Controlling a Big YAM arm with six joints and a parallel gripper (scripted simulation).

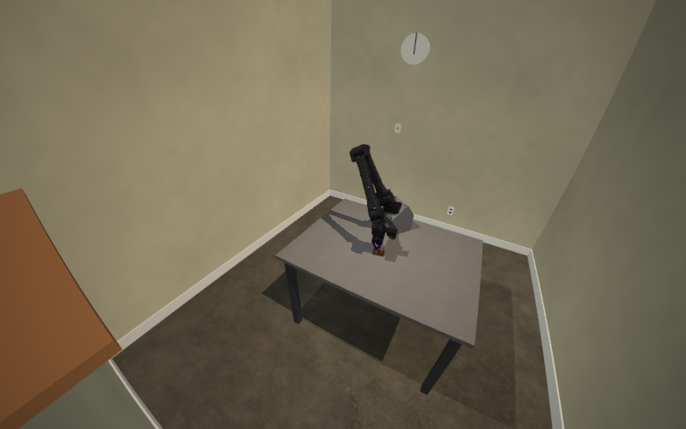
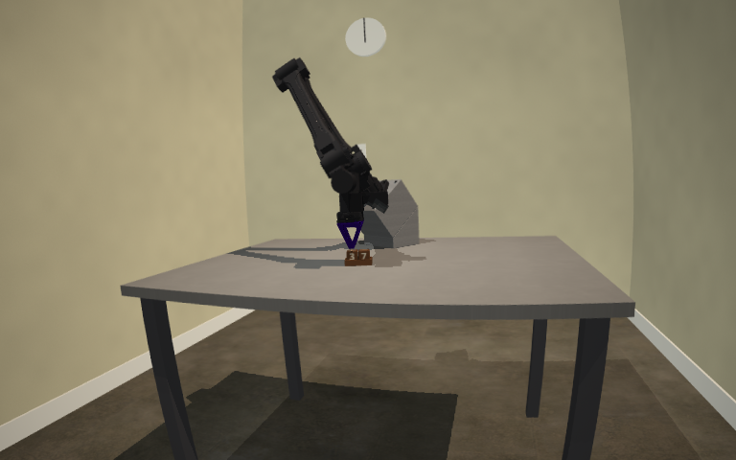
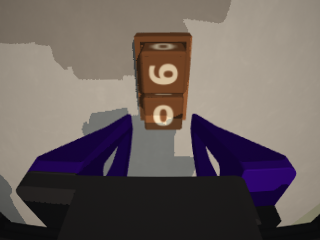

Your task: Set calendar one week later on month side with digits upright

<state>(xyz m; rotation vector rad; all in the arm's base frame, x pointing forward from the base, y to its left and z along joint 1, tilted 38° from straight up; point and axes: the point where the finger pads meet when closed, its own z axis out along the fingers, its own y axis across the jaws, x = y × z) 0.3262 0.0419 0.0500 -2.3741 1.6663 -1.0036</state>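
Right now the brown tray is 20 mm to the left of my hand and 50 mm below it.
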